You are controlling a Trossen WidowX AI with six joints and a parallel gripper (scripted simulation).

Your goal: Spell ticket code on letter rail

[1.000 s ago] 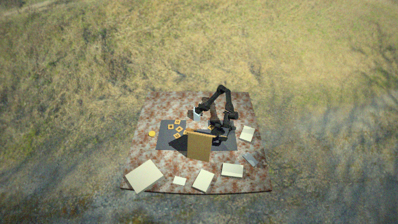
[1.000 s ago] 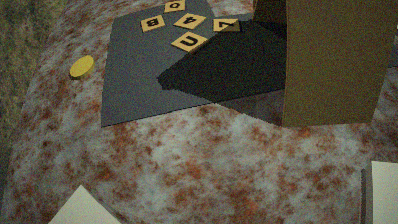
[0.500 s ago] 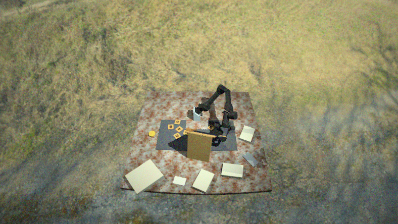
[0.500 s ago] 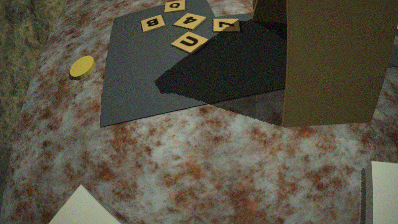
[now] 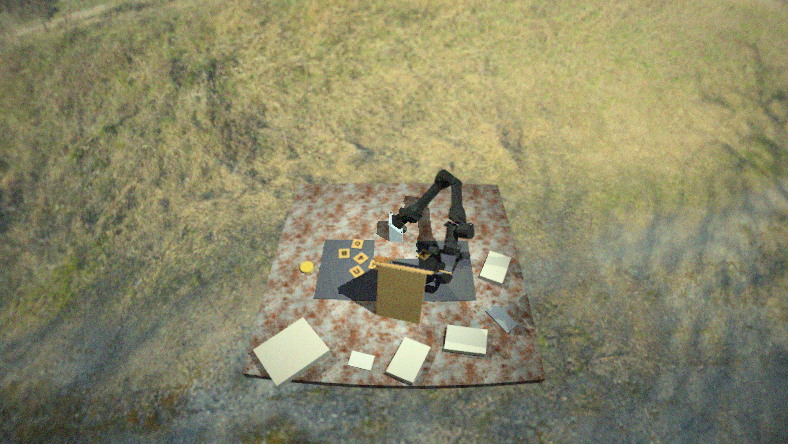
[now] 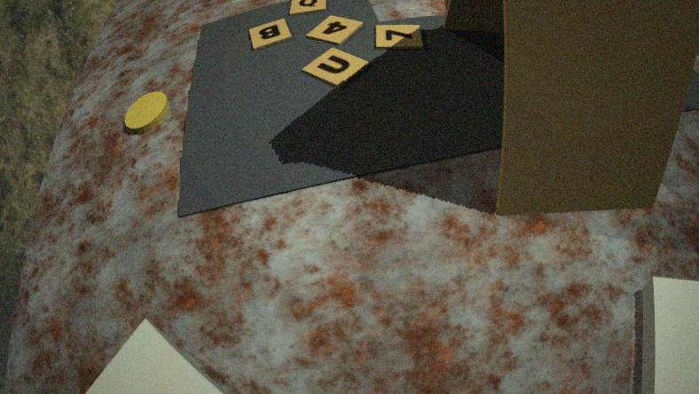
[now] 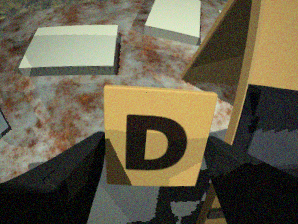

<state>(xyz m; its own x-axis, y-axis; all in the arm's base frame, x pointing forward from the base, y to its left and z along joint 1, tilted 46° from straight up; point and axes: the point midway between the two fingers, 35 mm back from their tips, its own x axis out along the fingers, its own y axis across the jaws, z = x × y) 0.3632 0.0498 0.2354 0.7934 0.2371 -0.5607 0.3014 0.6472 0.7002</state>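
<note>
The white ticket is 100 mm behind my gripper tip, 90 mm to the right of it and 90 mm below it. The rest, counted from my gripper tip: grey mat (210 mm to the right, 200 mm behind, 160 mm below); then grey block (260 mm to the left, 170 mm ahead, 160 mm below); then tan letter tile (right at my gripper tip).
</note>
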